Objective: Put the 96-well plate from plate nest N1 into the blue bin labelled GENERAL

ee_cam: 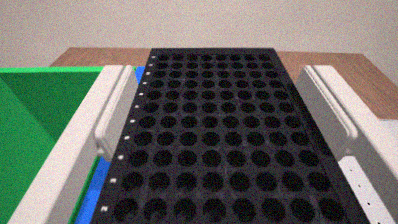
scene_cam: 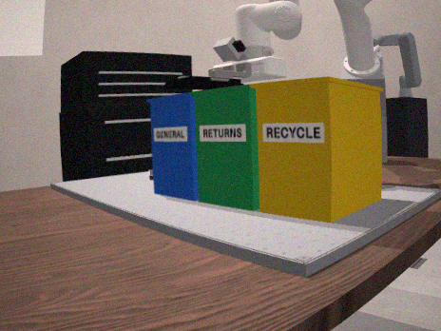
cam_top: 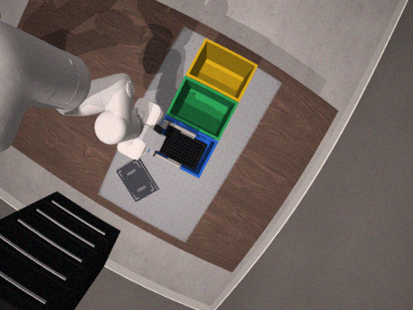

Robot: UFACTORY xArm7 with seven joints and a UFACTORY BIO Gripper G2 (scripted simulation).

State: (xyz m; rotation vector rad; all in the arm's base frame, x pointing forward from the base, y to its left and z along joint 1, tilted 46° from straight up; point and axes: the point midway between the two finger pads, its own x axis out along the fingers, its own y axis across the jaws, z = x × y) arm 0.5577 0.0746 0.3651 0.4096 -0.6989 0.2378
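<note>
Right now my hand is 130 mm above the blue general bin. Also, from my hand: black 96-well plate: 10 mm below; green returns bin: 130 mm below, 120 mm to the left, 60 mm behind; yellow recycle bin: 240 mm to the left, 130 mm below, 110 mm behind.
</note>
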